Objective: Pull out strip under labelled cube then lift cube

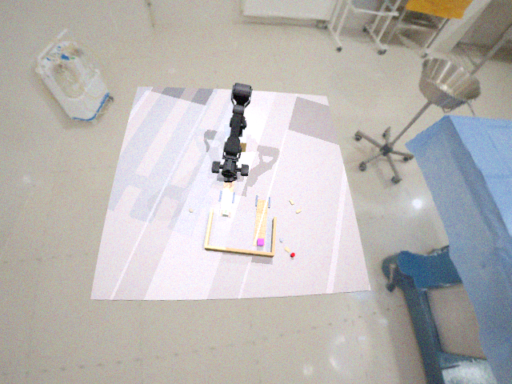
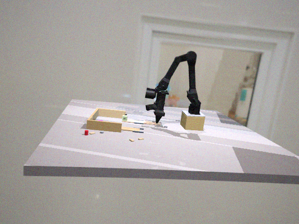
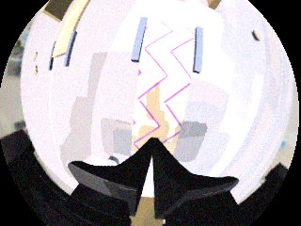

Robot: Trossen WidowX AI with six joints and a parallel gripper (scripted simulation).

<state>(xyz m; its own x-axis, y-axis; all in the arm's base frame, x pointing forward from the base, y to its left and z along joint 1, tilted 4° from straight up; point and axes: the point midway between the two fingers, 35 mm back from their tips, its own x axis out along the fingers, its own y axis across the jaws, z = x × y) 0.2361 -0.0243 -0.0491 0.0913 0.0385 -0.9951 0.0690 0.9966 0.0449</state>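
Right now my gripper tip is 100 mm short of the zigzag strip and 10 mm to the left of it. Round my gripper tip: labelled cube 210 mm ahead, 20 mm above, 10 mm to the right; red peg 420 mm ahead, 310 mm to the left, 10 mm above.
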